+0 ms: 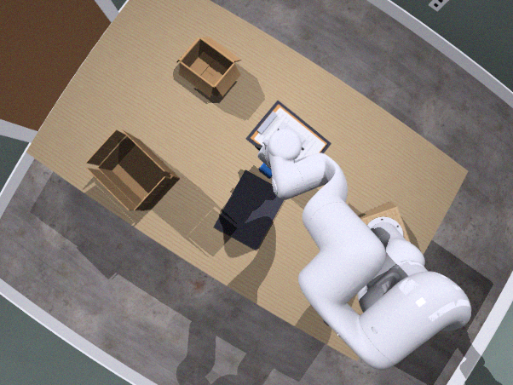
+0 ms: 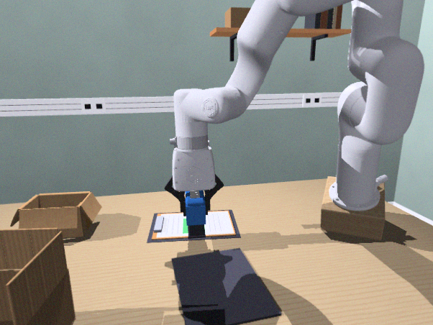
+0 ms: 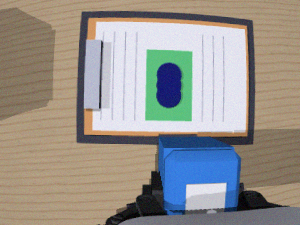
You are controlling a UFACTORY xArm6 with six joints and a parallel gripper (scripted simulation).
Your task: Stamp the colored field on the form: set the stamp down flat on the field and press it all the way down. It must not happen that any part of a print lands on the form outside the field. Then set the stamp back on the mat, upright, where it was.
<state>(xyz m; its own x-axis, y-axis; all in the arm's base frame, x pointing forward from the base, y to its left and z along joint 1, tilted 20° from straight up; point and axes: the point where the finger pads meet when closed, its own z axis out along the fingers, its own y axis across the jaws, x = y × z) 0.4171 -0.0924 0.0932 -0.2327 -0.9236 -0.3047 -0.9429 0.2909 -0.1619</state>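
Right now my hand is 17 cm to the right of the dark mat and 10 cm above it. The rest, counted from my hand: clipboard with form (11 cm to the right, 10 cm below, 1 cm behind); black stamp base (5 cm below); blue stamp (2 cm below).
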